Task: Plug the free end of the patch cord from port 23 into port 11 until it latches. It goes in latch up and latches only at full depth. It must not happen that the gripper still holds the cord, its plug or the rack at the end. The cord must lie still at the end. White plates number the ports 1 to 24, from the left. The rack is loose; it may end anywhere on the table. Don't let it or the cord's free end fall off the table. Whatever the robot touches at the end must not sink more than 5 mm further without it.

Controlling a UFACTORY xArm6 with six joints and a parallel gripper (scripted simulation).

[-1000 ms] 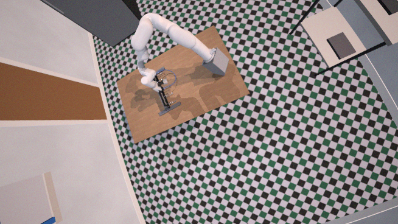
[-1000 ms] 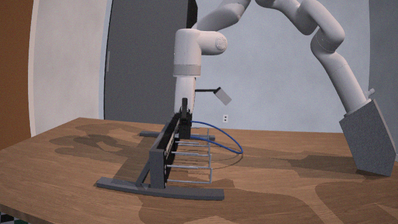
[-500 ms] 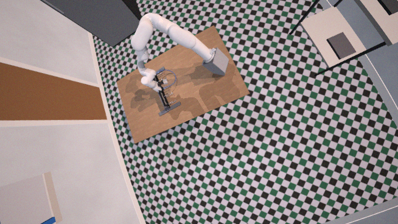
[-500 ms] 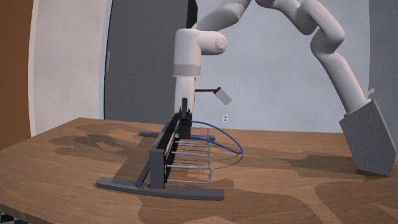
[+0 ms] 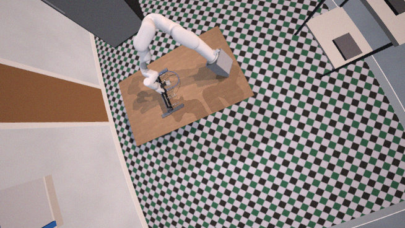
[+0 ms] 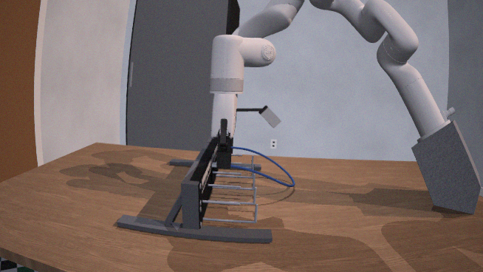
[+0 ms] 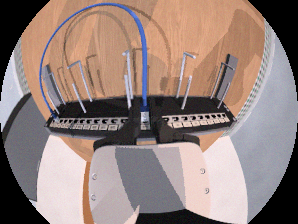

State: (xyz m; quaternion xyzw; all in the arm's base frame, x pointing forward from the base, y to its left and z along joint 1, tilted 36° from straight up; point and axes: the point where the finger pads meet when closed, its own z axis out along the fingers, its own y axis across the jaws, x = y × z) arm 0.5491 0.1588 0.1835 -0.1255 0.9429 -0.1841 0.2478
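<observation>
Now: the plug 20 mm ahead of my hand and 10 mm below it.
</observation>
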